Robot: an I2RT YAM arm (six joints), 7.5 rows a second.
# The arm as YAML. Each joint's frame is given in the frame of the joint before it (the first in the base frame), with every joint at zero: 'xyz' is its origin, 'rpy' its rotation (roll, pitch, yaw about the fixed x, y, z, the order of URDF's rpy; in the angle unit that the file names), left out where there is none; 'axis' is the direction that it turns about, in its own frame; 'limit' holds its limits. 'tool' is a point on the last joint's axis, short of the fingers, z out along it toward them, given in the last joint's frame.
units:
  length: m
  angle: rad
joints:
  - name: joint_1
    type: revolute
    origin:
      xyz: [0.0, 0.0, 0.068]
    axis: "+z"
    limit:
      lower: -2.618
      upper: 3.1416
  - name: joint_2
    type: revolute
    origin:
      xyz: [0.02, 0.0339, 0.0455]
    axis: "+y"
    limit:
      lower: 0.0
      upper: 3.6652
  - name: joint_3
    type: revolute
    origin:
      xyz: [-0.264, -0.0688, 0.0]
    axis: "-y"
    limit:
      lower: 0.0
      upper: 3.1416
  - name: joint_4
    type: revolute
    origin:
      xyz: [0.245, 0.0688, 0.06]
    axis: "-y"
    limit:
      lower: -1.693
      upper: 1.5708
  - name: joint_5
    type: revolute
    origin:
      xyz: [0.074, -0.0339, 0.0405]
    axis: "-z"
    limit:
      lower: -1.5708
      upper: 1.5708
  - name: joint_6
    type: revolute
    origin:
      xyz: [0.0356, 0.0, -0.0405]
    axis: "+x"
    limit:
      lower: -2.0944
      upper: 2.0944
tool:
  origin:
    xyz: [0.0, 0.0, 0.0]
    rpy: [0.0, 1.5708, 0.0]
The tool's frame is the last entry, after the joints.
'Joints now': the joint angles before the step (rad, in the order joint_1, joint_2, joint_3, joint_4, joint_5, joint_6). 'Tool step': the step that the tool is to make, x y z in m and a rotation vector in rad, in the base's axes. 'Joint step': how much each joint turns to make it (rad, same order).
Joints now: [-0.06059, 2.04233, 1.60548, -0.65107, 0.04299, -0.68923]
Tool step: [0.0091, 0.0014, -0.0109, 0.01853, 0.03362, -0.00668]
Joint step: [0.00355, 0.05558, 0.04696, -0.02667, -0.01018, 0.01656]
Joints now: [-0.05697, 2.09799, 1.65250, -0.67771, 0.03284, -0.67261]
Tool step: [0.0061, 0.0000, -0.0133, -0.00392, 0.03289, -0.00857]
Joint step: [0.00151, 0.04684, 0.02518, -0.01121, 0.00945, 0.00675]
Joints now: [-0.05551, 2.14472, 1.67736, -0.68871, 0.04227, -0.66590]
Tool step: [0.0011, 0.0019, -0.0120, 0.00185, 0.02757, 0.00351]
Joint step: [0.00431, 0.02520, -0.00393, 0.00147, -0.00004, 0.00088]
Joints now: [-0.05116, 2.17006, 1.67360, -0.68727, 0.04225, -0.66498]
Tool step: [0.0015, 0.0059, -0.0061, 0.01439, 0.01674, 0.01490]
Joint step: [0.01203, 0.01723, 0.00582, -0.00605, -0.01372, 0.00237]
